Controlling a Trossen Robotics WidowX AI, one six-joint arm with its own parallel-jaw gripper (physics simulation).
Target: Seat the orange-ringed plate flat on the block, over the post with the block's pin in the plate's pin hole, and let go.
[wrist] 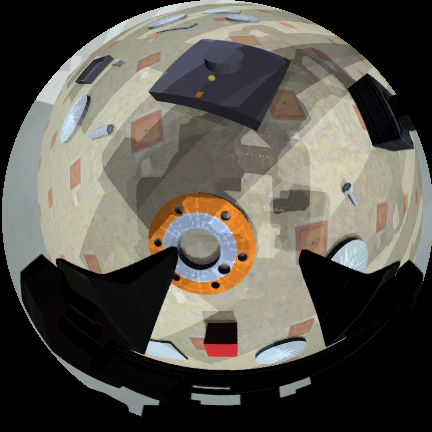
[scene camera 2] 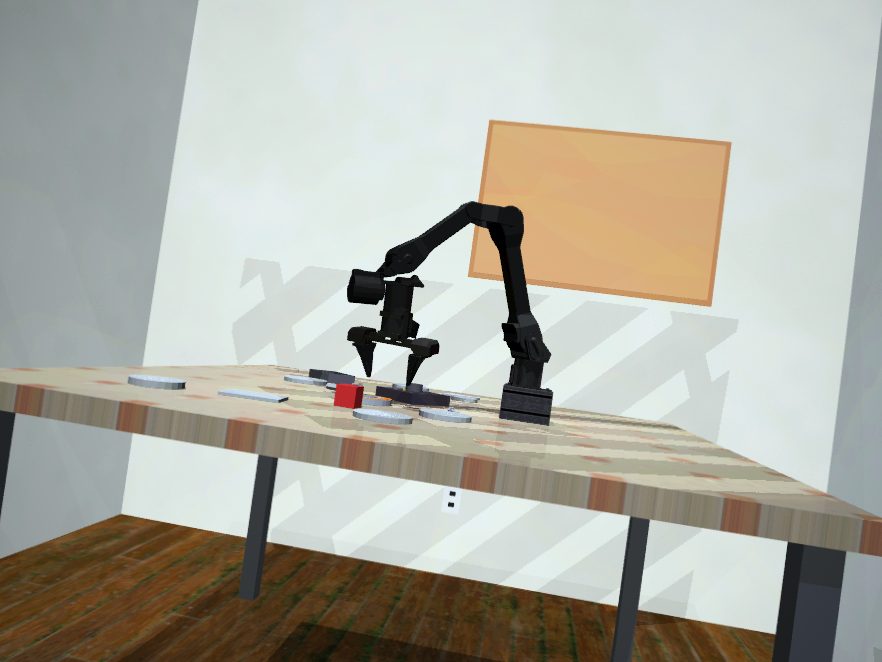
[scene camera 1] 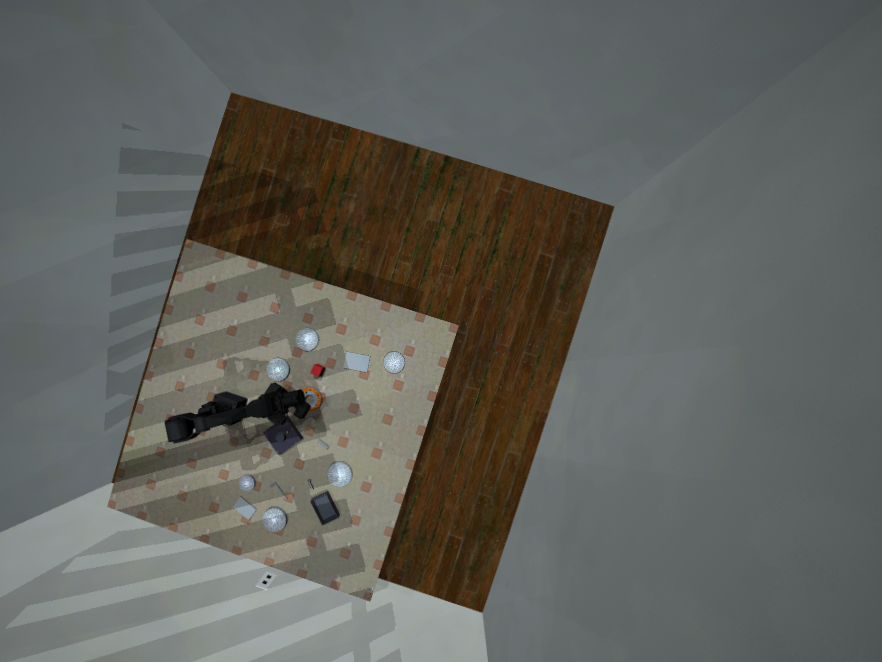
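Pixels of known places: gripper, fingertip midpoint: (wrist: pixel 241 255) (scene camera 2: pixel 388 381); arm's base, origin of the base link: (scene camera 2: pixel 525 387) (scene camera 1: pixel 224 409).
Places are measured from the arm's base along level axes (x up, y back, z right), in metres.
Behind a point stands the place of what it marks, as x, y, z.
The orange-ringed plate (scene camera 1: pixel 315 406) @(-0.061, -0.365, -0.081) (scene camera 2: pixel 381 401) @(-0.063, -0.296, -0.144) (wrist: pixel 242 231) @(-0.060, -0.288, -0.099) lies flat on the table, its holes facing up. In the wrist view it sits between my fingertips, nearer the left one, which overlaps its rim. The dark block (scene camera 1: pixel 282 441) @(-0.048, -0.257, 0.099) (scene camera 2: pixel 427 399) @(-0.059, -0.213, 0.026) (wrist: pixel 182 75) @(-0.048, -0.297, 0.074) rests apart from the plate, towards the top of the wrist view. It bears a round post (wrist: pixel 223 60) @(-0.031, -0.254, 0.063) and a small yellow pin (wrist: pixel 211 78) @(-0.045, -0.271, 0.051), with an orange mark (wrist: pixel 199 94) @(-0.047, -0.287, 0.034) beside the pin. My gripper (scene camera 2: pixel 389 381) @(-0.023, -0.293, -0.106) (wrist: pixel 241 255) @(-0.023, -0.293, -0.106) is open and empty, its fingers pointing down above the table.
A red cube (scene camera 1: pixel 317 370) @(-0.032, -0.352, -0.245) (scene camera 2: pixel 348 395) @(-0.050, -0.345, -0.263) (wrist: pixel 221 340) @(-0.038, -0.341, -0.224) stands near the plate. Silvery discs (scene camera 1: pixel 277 369) @(-0.062, -0.163, -0.204) (scene camera 1: pixel 307 339) @(-0.064, -0.267, -0.363) (scene camera 1: pixel 339 473) @(-0.064, -0.531, 0.187) lie around. A grey cylinder (wrist: pixel 101 131) @(-0.061, -0.420, 0.069), a bolt (wrist: pixel 350 194) @(-0.064, -0.152, -0.098), a flat light panel (scene camera 1: pixel 356 361) @(-0.067, -0.502, -0.314) and a dark tray (scene camera 1: pixel 324 507) @(-0.070, -0.494, 0.356) also lie on the table (scene camera 1: pixel 398 427) @(-0.072, -0.744, -0.068).
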